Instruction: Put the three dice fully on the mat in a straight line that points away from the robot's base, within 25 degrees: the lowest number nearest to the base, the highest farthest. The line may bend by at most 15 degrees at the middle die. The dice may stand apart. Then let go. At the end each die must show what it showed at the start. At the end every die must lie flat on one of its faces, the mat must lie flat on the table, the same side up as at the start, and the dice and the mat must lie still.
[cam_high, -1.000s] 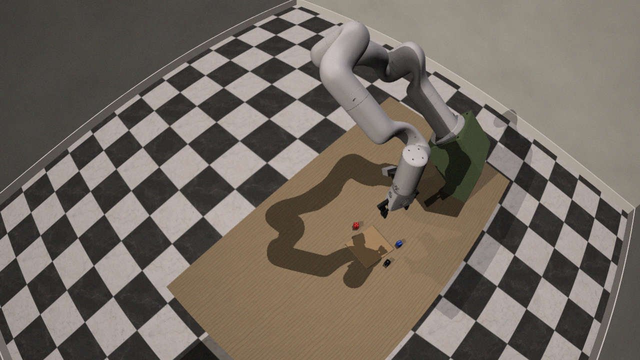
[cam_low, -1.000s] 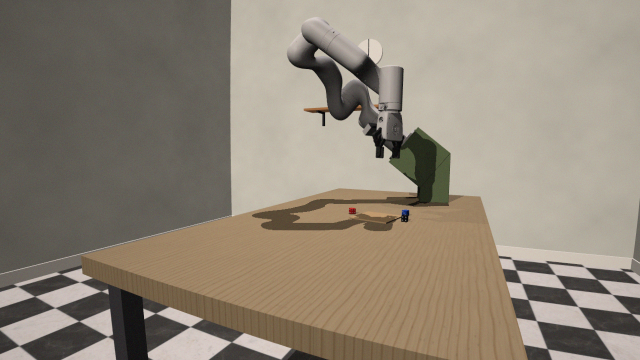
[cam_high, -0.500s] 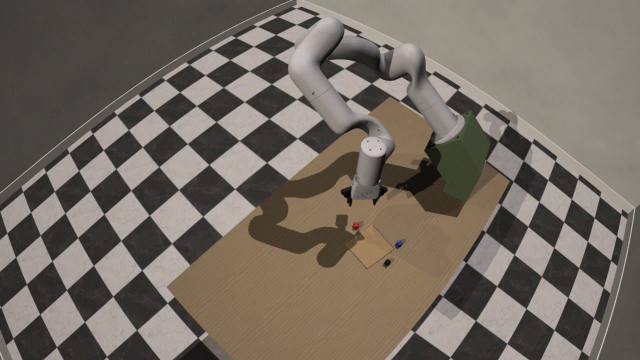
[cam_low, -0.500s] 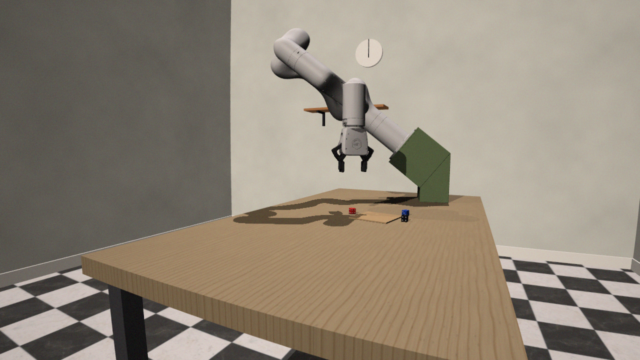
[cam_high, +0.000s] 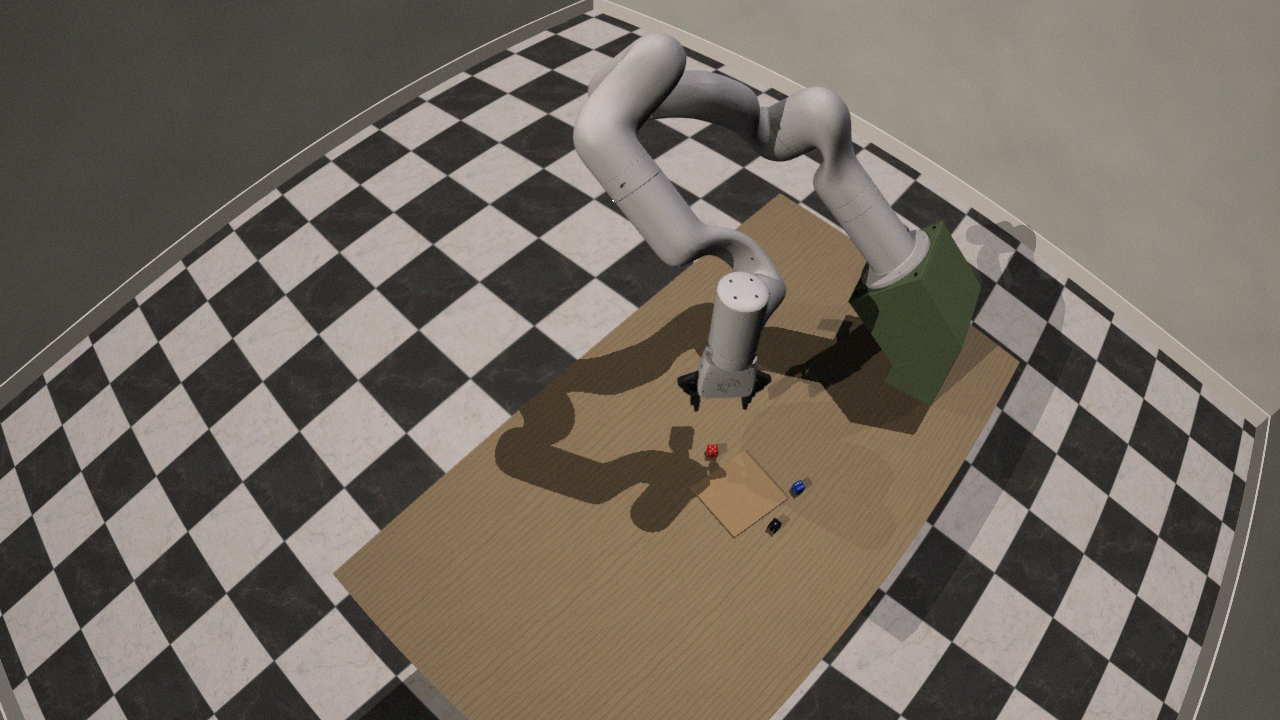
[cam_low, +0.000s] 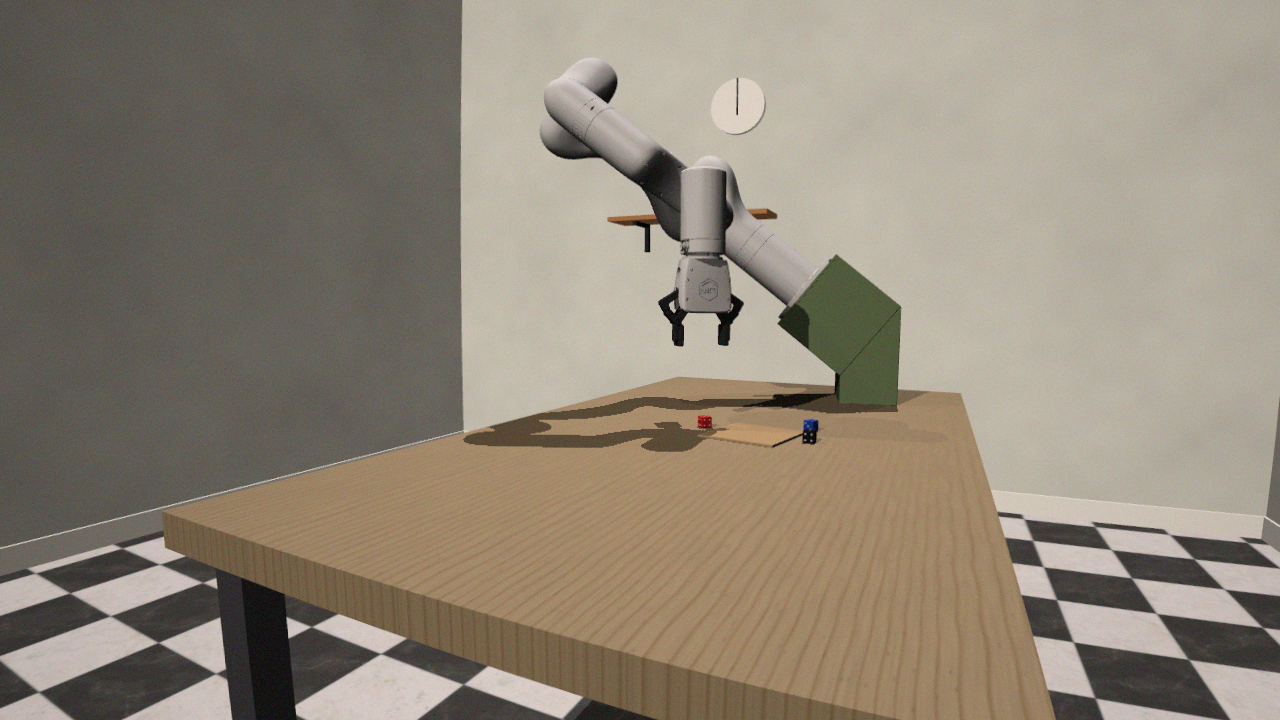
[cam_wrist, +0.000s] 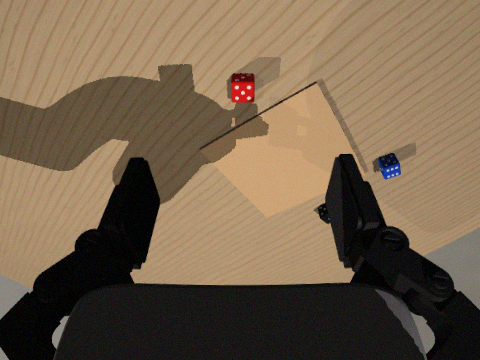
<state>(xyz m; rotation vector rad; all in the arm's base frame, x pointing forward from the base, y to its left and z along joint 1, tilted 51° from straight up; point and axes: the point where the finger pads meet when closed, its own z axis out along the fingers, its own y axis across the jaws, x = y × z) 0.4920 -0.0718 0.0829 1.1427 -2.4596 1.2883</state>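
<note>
The red die is 2 cm ahead of my hand, 2 cm to the left of it and 15 cm below it. From my hand the other things lie so: tan mat (5 cm ahead, 12 cm to the left, 16 cm below); then black die (7 cm ahead, 22 cm to the left, 15 cm below); then blue die (3 cm behind, 20 cm to the left, 15 cm below).
</note>
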